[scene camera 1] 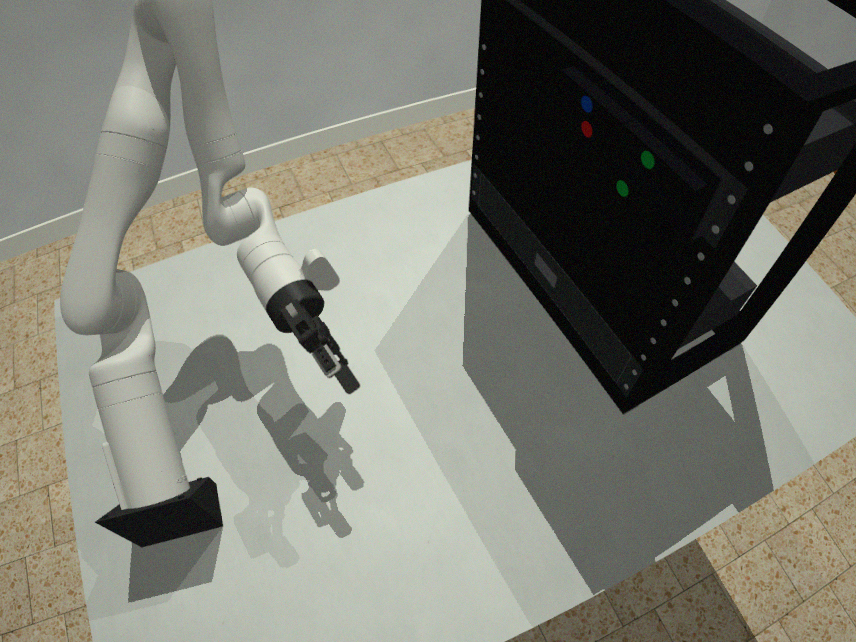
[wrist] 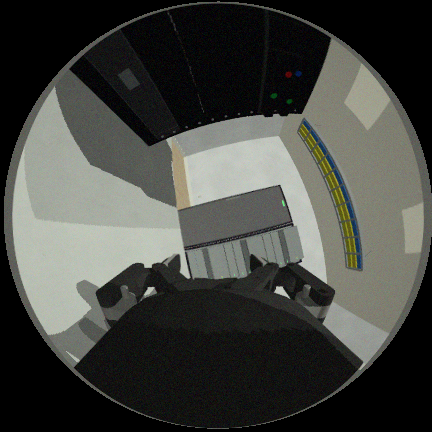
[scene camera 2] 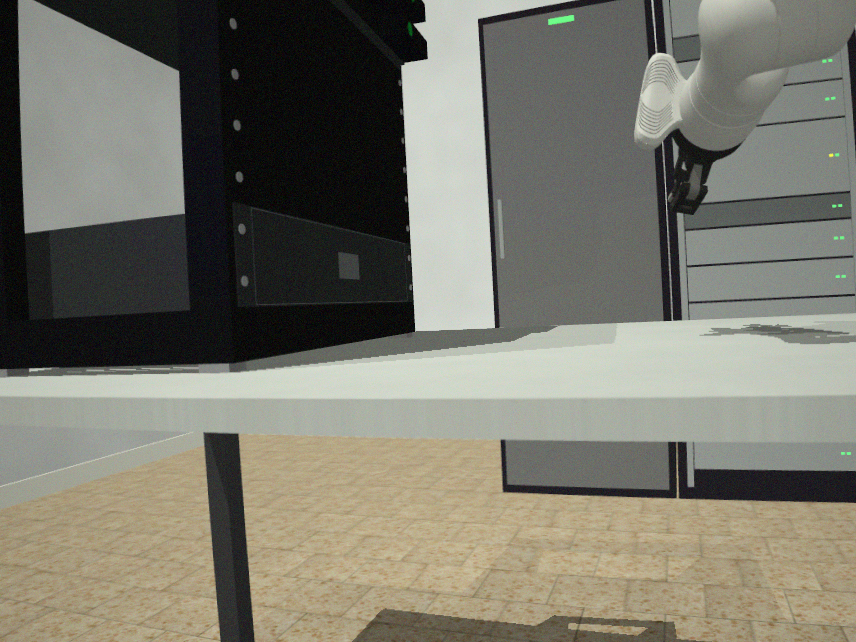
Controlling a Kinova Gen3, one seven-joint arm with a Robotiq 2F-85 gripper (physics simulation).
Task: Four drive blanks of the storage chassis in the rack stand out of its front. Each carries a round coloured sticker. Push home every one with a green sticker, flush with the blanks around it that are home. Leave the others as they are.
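Note:
In the black rack [scene camera 1: 624, 402] [scene camera 2: 207, 207] [wrist: 105, 104], the dark chassis front shows four stickers: blue [scene camera 1: 586, 103] [wrist: 298, 73], red [scene camera 1: 586, 129] [wrist: 288, 74] just below it, an upper green one [scene camera 1: 647, 159] [wrist: 289, 101] and a lower green one [scene camera 1: 622, 187] [wrist: 274, 95]. The blanks' outlines are lost in the black, so how far each stands out is unclear. In scene camera 2, dark blocks [scene camera 2: 414, 48] jut past the rack's front edge at the top, with green on them. My gripper [scene camera 1: 340, 373] [scene camera 2: 684, 202] [wrist: 214, 262] is open and empty, well apart from the rack, above the table.
The white table [scene camera 1: 428, 545] [scene camera 2: 484, 418] carries the rack and the arm's base [scene camera 1: 172, 514]. A grey panel [scene camera 1: 497, 214] [scene camera 2: 297, 269] [wrist: 145, 95] crosses the rack's bottom. Grey cabinets [scene camera 2: 573, 172] [wrist: 230, 217] stand beyond the table. A yellow and blue wall rack shows in the wrist view.

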